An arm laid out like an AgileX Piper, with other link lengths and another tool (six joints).
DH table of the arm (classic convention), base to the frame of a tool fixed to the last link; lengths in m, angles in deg. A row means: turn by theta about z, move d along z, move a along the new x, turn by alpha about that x. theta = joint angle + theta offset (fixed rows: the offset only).
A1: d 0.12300; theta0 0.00; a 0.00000; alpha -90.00
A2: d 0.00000; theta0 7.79; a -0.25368; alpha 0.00
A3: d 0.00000; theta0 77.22; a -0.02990; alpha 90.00
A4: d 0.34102; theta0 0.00; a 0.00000; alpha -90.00
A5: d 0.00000; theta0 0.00; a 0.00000; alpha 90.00
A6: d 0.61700; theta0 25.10; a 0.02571; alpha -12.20
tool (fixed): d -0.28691; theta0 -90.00; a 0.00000; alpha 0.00
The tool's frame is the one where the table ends.
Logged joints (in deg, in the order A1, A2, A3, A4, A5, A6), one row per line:
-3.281 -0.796 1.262 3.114 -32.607 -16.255
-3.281 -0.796 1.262 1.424 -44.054 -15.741
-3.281 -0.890 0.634 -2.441 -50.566 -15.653
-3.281 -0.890 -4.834 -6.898 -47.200 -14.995
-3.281 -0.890 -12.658 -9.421 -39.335 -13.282
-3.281 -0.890 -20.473 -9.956 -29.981 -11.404
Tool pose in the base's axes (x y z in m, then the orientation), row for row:
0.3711 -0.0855 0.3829 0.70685 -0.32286 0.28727 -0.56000
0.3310 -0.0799 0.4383 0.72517 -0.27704 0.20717 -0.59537
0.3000 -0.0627 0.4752 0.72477 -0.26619 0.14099 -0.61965
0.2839 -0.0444 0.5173 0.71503 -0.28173 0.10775 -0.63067
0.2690 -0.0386 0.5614 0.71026 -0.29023 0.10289 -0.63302
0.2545 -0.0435 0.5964 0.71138 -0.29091 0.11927 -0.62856
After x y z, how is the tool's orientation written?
As a quaternion, w x y z.
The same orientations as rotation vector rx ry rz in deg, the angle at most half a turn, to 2 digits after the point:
-41.10 36.57 -71.28
-35.02 26.19 -75.25
-33.65 17.82 -78.33
-35.75 13.67 -80.03
-36.90 13.08 -80.47
-36.97 15.16 -79.87

